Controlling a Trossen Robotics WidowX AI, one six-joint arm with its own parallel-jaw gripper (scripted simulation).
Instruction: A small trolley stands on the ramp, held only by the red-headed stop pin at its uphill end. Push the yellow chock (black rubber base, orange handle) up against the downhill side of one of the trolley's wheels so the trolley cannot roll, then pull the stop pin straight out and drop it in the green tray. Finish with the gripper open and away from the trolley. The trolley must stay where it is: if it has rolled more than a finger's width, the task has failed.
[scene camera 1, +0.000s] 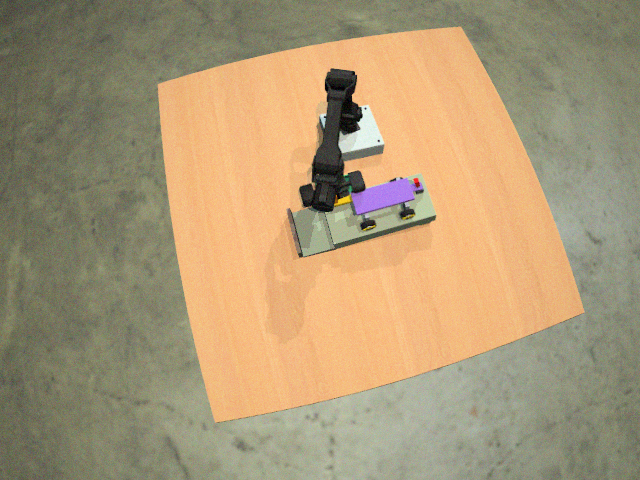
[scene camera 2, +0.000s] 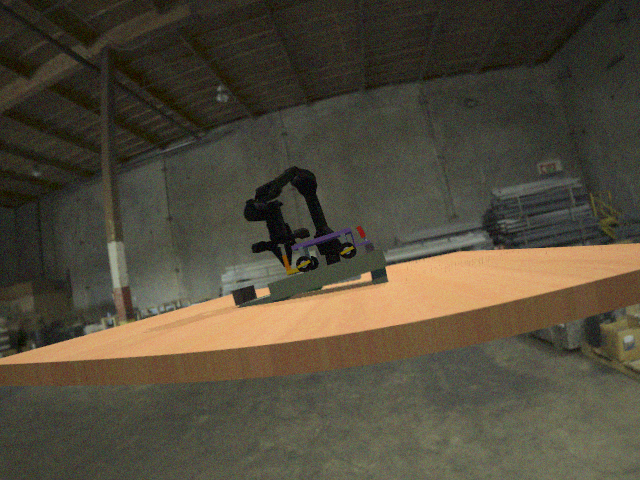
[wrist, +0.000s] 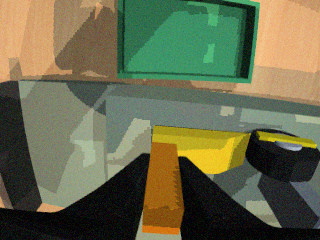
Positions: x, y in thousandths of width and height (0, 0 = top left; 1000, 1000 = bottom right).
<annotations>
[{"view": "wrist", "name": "my gripper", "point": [511, 677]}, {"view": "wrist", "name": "yellow chock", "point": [661, 631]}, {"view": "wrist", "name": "grey ramp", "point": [414, 456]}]
</annotations>
